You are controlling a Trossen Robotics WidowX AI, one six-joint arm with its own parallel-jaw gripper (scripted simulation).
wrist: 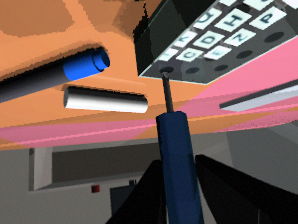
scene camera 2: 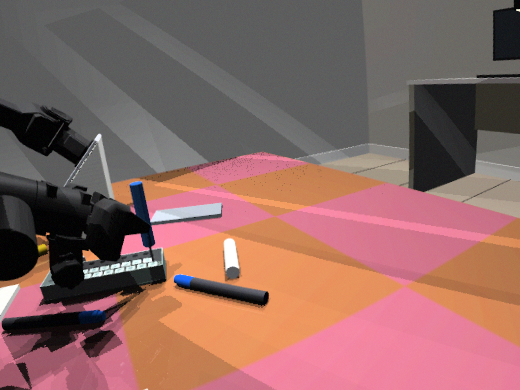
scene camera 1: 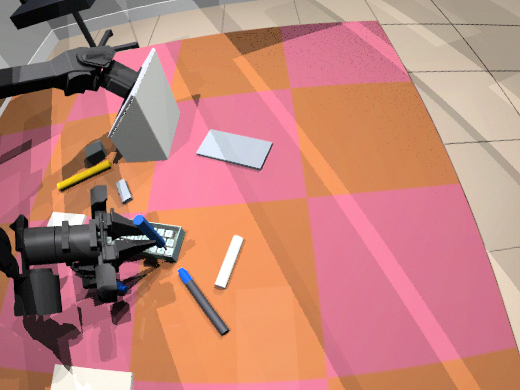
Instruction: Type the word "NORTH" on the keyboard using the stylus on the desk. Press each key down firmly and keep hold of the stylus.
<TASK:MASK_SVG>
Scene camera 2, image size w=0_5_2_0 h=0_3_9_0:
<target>my gripper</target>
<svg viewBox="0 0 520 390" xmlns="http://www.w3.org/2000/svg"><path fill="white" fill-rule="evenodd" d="M37 181L37 195L32 213L36 235L45 236L49 240L51 278L54 284L60 286L60 288L68 287L68 289L73 289L84 280L82 250L89 251L90 249L100 260L118 261L126 235L145 234L150 230L150 225L134 214L130 206L112 198L108 199L96 191L92 196L86 192L88 187L74 183L61 187L44 180Z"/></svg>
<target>stylus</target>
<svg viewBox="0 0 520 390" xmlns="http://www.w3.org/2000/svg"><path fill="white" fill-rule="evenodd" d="M132 182L129 185L135 214L150 225L148 233L140 234L144 247L149 247L152 262L155 263L151 246L154 246L156 243L142 181Z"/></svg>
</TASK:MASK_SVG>
